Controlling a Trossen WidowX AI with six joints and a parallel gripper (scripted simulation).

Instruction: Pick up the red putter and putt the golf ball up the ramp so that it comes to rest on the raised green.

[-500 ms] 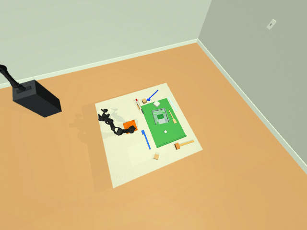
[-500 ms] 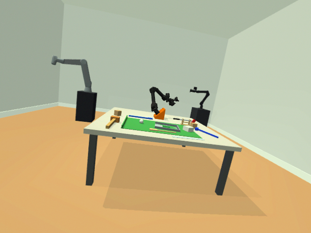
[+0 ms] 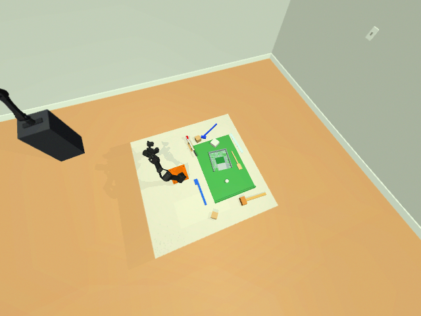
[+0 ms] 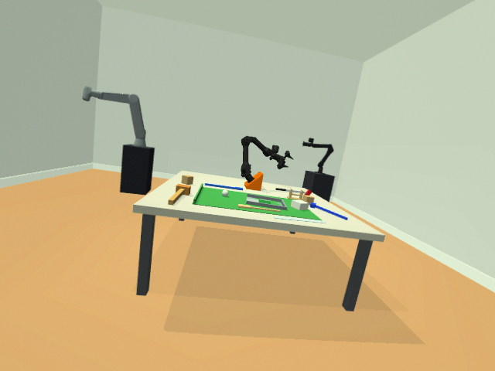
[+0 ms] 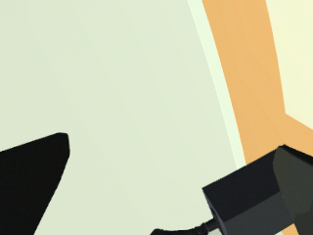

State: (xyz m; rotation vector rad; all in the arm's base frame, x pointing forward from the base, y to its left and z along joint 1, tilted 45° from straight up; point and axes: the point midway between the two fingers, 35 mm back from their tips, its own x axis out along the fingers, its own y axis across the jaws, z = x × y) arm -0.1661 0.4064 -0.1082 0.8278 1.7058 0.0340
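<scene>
My gripper tip is now 43 cm short of the red putter, 19 cm above it and 10 cm to the left of it. Also, from my gripper tip: white block 71 cm ahead, 23 cm below, 17 cm to the right; then white golf ball 66 cm to the right, 61 cm ahead, 23 cm below; then blue putter 73 cm ahead, 24 cm below, 2 cm to the left.
</scene>
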